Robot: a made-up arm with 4 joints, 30 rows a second.
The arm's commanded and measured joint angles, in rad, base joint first. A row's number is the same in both.
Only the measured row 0 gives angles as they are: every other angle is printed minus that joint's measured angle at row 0.
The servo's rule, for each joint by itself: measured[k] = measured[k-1] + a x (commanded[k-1-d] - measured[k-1]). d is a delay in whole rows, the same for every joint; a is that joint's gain. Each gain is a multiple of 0.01, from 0.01 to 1. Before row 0 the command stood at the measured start. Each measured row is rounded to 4 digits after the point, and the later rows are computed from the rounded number. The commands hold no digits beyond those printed.
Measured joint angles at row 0: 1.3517, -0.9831, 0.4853, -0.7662
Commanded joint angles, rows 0 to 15: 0.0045, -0.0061, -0.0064, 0.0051; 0.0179, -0.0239, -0.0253, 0.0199; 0.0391, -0.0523, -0.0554, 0.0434; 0.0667, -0.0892, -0.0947, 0.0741; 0.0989, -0.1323, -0.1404, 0.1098; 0.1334, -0.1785, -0.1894, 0.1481; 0.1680, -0.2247, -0.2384, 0.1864; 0.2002, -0.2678, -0.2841, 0.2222; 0.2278, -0.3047, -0.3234, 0.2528; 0.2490, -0.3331, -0.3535, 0.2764; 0.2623, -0.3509, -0.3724, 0.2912; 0.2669, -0.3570, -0.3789, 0.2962; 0.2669, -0.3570, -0.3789, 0.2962; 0.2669, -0.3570, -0.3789, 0.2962; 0.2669, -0.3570, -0.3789, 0.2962; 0.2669, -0.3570, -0.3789, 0.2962
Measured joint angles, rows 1 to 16: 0.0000, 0.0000, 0.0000, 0.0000; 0.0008, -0.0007, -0.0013, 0.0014; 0.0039, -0.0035, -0.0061, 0.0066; 0.0102, -0.0094, -0.0160, 0.0169; 0.0204, -0.0190, -0.0317, 0.0329; 0.0345, -0.0326, -0.0534, 0.0544; 0.0523, -0.0501, -0.0806, 0.0806; 0.0731, -0.0711, -0.1122, 0.1102; 0.0960, -0.0947, -0.1466, 0.1416; 0.1197, -0.1199, -0.1820, 0.1727; 0.1430, -0.1455, -0.2163, 0.2017; 0.1645, -0.1701, -0.2475, 0.2268; 0.1829, -0.1925, -0.2738, 0.2462; 0.1980, -0.2122, -0.2948, 0.2602; 0.2104, -0.2296, -0.3116, 0.2703; 0.2206, -0.2449, -0.3251, 0.2776
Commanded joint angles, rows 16 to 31: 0.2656, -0.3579, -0.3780, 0.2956; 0.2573, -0.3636, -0.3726, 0.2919; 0.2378, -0.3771, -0.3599, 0.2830; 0.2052, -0.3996, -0.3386, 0.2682; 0.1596, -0.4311, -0.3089, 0.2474; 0.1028, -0.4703, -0.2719, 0.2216; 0.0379, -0.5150, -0.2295, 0.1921; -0.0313, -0.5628, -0.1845, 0.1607; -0.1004, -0.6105, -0.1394, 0.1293; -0.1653, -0.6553, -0.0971, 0.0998; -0.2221, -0.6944, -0.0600, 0.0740; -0.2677, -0.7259, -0.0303, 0.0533; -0.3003, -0.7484, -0.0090, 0.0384; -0.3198, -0.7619, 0.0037, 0.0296; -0.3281, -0.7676, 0.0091, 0.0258; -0.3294, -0.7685, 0.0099, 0.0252
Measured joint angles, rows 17 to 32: 0.2289, -0.2584, -0.3359, 0.2828; 0.2355, -0.2703, -0.3443, 0.2864; 0.2394, -0.2815, -0.3500, 0.2879; 0.2391, -0.2930, -0.3520, 0.2865; 0.2330, -0.3058, -0.3493, 0.2814; 0.2198, -0.3208, -0.3412, 0.2719; 0.1987, -0.3387, -0.3273, 0.2578; 0.1698, -0.3599, -0.3077, 0.2394; 0.1336, -0.3842, -0.2831, 0.2174; 0.0915, -0.4114, -0.2544, 0.1927; 0.0453, -0.4407, -0.2229, 0.1667; -0.0028, -0.4711, -0.1903, 0.1407; -0.0505, -0.5017, -0.1583, 0.1162; -0.0955, -0.5313, -0.1284, 0.0944; -0.1359, -0.5590, -0.1020, 0.0763; -0.1705, -0.5840, -0.0798, 0.0622
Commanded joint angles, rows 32 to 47: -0.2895, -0.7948, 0.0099, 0.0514; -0.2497, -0.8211, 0.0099, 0.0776; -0.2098, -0.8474, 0.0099, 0.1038; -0.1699, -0.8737, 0.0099, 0.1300; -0.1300, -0.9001, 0.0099, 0.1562; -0.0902, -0.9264, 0.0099, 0.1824; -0.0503, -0.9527, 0.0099, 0.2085; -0.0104, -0.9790, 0.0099, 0.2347; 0.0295, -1.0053, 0.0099, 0.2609; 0.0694, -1.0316, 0.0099, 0.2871; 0.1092, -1.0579, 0.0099, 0.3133; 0.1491, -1.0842, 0.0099, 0.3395; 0.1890, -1.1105, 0.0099, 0.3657; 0.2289, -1.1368, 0.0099, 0.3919; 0.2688, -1.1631, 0.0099, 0.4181; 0.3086, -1.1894, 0.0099, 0.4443
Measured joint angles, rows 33 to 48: -0.1991, -0.6061, -0.0619, 0.0518; -0.2154, -0.6287, -0.0475, 0.0517; -0.2216, -0.6518, -0.0360, 0.0590; -0.2195, -0.6753, -0.0268, 0.0715; -0.2106, -0.6991, -0.0195, 0.0879; -0.1961, -0.7232, -0.0136, 0.1070; -0.1770, -0.7476, -0.0089, 0.1281; -0.1542, -0.7722, -0.0051, 0.1506; -0.1283, -0.7970, -0.0021, 0.1741; -0.0999, -0.8220, 0.0003, 0.1984; -0.0694, -0.8472, 0.0022, 0.2232; -0.0373, -0.8725, 0.0037, 0.2484; -0.0037, -0.8979, 0.0049, 0.2739; 0.0310, -0.9234, 0.0059, 0.2996; 0.0666, -0.9490, 0.0067, 0.3254; 0.1030, -0.9747, 0.0073, 0.3514
